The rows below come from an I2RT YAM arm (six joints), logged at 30 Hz.
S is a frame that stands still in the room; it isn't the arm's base.
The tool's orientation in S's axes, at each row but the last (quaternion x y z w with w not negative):
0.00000 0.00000 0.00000 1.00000
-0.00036 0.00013 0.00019 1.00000
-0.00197 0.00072 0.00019 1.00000
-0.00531 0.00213 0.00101 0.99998
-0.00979 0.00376 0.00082 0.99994
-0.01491 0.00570 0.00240 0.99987
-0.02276 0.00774 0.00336 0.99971
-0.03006 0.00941 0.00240 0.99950
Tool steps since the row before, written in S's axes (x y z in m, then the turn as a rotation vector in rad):
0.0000 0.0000 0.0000 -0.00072 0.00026 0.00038
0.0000 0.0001 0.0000 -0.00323 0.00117 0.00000
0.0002 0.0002 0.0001 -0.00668 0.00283 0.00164
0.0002 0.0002 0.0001 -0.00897 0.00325 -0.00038
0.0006 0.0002 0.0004 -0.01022 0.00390 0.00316
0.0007 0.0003 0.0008 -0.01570 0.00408 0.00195
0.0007 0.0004 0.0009 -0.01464 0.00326 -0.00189
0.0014 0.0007 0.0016 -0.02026 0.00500 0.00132
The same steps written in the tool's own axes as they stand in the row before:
0.0000 0.0000 0.0000 -0.00072 0.00026 0.00038
0.0000 0.0001 0.0000 -0.00323 0.00117 0.00000
0.0002 0.0002 0.0001 -0.00668 0.00283 0.00164
0.0002 0.0002 0.0001 -0.00896 0.00327 -0.00038
0.0006 0.0002 0.0004 -0.01024 0.00385 0.00316
0.0007 0.0003 0.0008 -0.01570 0.00410 0.00189
0.0007 0.0004 0.0009 -0.01459 0.00345 -0.00196
0.0014 0.0006 0.0017 -0.02026 0.00502 0.00124

